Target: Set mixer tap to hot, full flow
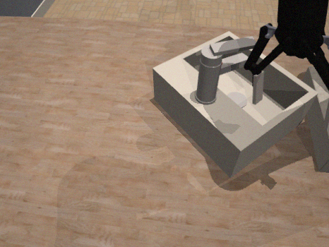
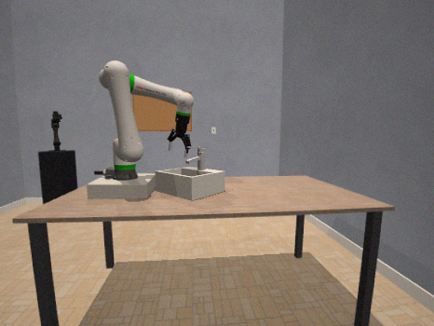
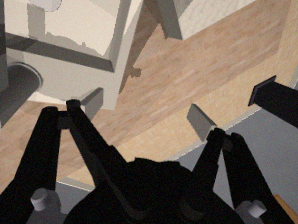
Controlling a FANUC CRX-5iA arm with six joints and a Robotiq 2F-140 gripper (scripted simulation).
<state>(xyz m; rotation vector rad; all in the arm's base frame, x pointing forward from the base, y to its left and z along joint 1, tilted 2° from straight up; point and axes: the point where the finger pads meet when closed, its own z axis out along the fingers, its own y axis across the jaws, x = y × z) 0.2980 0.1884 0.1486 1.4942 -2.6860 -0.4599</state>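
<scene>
Right now the flat lever is 130 mm ahead of my hand, 110 mm to the right of it and 40 mm above it. Also, from my hand: sink basin: 90 mm ahead, 180 mm to the right, 190 mm below; then grey mixer tap: 150 mm ahead, 110 mm to the right.
</scene>
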